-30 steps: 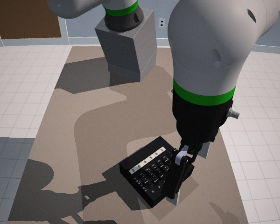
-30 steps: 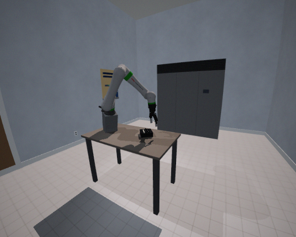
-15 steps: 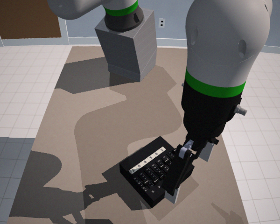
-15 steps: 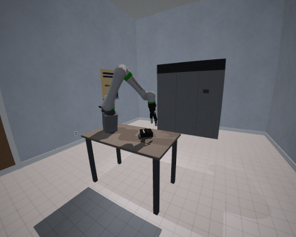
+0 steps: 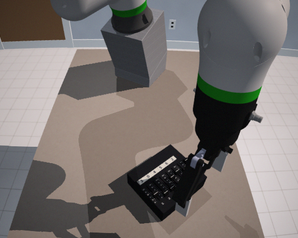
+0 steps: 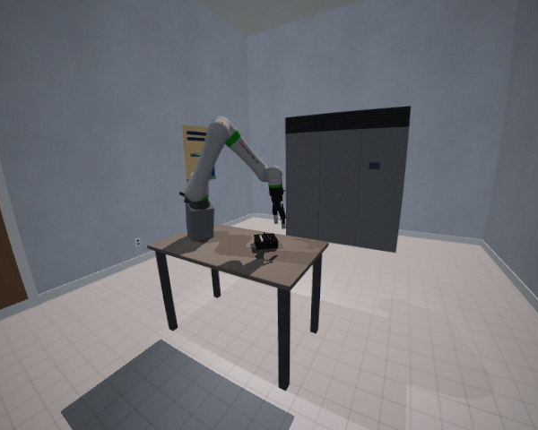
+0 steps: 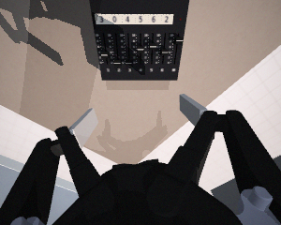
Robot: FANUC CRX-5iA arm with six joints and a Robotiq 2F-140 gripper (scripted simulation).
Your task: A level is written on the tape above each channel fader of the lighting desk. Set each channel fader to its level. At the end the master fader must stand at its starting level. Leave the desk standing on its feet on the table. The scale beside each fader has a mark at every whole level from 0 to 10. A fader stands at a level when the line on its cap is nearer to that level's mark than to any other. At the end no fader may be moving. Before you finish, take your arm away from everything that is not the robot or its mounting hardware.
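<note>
The channel fader is 4 cm behind my hand, 5 cm to the right of it and 8 cm below it. Round my hand: master fader (12 cm behind, 8 cm below).
</note>
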